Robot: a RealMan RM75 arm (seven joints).
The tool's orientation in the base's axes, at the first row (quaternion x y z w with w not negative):
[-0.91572 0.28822 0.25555 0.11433]
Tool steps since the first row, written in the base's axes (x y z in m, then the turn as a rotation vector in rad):
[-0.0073 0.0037 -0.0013 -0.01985 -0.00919 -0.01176]
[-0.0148 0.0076 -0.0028 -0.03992 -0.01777 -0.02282]
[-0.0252 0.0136 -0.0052 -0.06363 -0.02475 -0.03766]
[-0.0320 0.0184 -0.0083 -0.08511 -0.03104 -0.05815]
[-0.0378 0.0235 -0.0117 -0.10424 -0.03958 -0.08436]
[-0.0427 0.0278 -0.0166 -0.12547 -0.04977 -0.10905]
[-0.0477 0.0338 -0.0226 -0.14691 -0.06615 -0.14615]
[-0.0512 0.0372 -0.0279 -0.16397 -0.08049 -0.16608]
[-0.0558 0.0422 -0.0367 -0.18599 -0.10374 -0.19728]
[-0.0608 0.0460 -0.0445 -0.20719 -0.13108 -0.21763]
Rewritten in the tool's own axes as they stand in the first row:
[-0.0062 0.0014 0.0054 -0.00337 0.01979 0.01462]
[-0.0125 0.0027 0.0110 -0.00755 0.03917 0.02896]
[-0.0213 0.0041 0.0194 -0.01302 0.05963 0.04852]
[-0.0267 0.0044 0.0264 -0.01423 0.07858 0.07219]
[-0.0314 0.0039 0.0334 -0.00968 0.09832 0.09894]
[-0.0342 0.0036 0.0411 -0.00665 0.12053 0.12466]
[-0.0373 0.0021 0.0503 0.00577 0.14864 0.15872]
[-0.0386 0.0017 0.0574 0.01115 0.17146 0.17727]
[-0.0395 0.0009 0.0684 0.02324 0.20508 0.20414]
[-0.0406 0.0013 0.0784 0.03203 0.24086 0.22007]

